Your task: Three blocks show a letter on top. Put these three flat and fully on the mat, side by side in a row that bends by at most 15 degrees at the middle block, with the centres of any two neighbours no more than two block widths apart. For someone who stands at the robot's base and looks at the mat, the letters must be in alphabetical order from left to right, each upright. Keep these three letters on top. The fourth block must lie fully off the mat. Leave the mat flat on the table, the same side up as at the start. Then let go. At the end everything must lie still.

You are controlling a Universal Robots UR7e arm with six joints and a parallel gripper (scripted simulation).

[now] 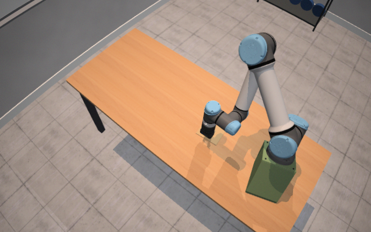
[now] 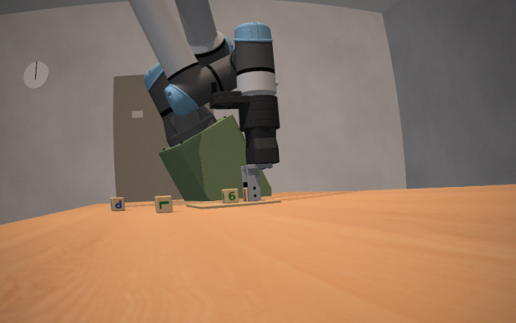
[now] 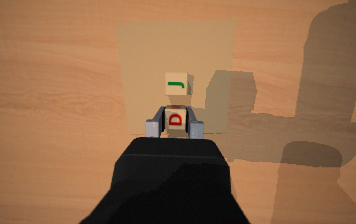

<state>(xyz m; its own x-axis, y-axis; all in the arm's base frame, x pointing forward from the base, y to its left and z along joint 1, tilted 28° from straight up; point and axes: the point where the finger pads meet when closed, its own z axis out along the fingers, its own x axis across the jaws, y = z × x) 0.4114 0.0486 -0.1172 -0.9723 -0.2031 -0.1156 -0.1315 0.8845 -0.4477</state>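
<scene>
Now: hand 1 cm above the red D block. From my hand the other things lie so: thin tan mat: 4 cm to the right, 2 cm below, 1 cm ahead; then blue-marked block: 26 cm to the right, 1 cm below, 1 cm behind.
</scene>
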